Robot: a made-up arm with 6 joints. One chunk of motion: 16 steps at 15 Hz.
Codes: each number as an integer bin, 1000 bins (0 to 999) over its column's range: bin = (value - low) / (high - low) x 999, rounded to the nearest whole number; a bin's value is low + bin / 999 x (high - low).
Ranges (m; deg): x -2.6..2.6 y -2.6..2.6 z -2.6..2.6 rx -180..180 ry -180..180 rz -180..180
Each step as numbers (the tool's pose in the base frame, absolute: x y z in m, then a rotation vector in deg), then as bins.
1 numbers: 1.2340 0.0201 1.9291 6.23 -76.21 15.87
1 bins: 737 503 870 517 288 544
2 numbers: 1.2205 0.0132 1.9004 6.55 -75.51 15.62
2 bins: 734 502 865 518 290 543
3 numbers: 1.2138 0.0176 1.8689 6.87 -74.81 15.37
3 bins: 733 503 859 519 292 542
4 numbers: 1.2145 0.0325 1.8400 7.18 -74.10 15.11
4 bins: 733 506 853 519 294 541
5 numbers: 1.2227 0.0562 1.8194 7.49 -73.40 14.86
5 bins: 734 510 849 520 296 541
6 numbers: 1.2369 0.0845 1.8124 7.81 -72.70 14.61
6 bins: 737 516 848 521 298 540
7 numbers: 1.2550 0.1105 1.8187 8.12 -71.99 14.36
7 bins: 741 521 849 522 300 539
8 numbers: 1.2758 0.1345 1.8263 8.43 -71.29 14.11
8 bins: 745 525 850 523 302 539
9 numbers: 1.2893 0.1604 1.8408 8.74 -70.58 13.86
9 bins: 747 530 853 524 304 538
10 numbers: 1.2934 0.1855 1.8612 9.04 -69.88 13.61
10 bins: 748 535 857 525 306 537
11 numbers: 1.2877 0.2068 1.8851 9.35 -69.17 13.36
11 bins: 747 539 862 525 308 537
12 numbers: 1.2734 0.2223 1.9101 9.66 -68.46 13.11
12 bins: 744 542 866 526 310 536
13 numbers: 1.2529 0.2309 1.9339 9.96 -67.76 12.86
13 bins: 740 544 871 527 311 535
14 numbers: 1.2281 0.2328 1.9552 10.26 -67.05 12.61
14 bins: 735 544 875 528 313 534
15 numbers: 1.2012 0.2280 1.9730 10.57 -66.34 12.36
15 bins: 730 543 879 529 315 534
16 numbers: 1.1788 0.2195 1.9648 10.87 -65.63 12.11
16 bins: 726 542 877 530 317 533
